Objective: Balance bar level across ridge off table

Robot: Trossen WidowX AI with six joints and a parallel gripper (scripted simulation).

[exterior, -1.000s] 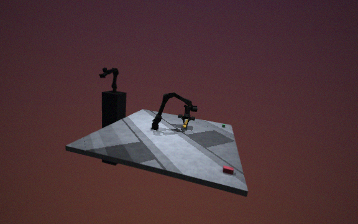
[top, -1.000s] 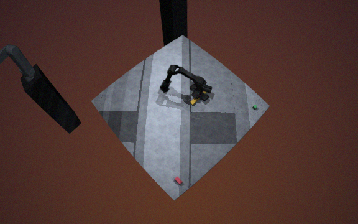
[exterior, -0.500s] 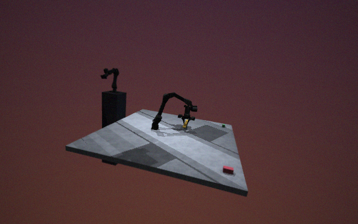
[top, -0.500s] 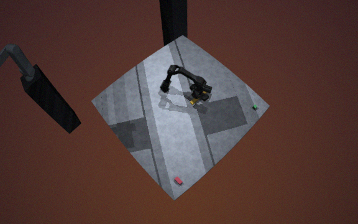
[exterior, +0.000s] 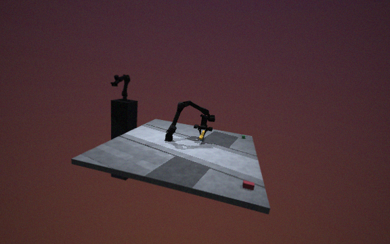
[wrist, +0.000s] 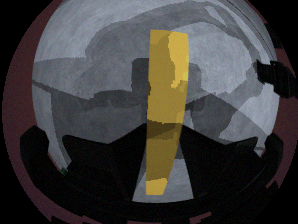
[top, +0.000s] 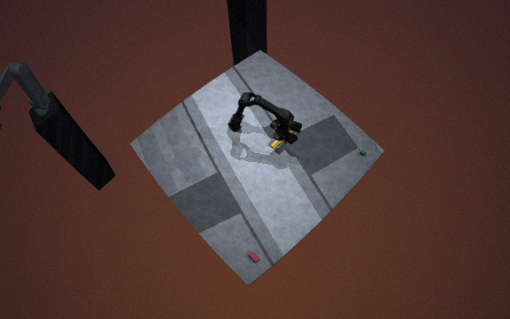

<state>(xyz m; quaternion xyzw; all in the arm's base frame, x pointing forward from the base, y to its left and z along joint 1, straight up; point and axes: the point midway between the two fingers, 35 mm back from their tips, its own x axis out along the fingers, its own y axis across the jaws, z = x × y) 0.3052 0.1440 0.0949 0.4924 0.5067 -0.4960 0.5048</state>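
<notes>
Now: gripper tip 30 mm to the right of the yellow bar. The rest, counted from my gripper tip: small red block (430 mm ahead, 640 mm to the right, 40 mm below); then small green cube (430 mm ahead, 360 mm to the left, 40 mm below).
</notes>
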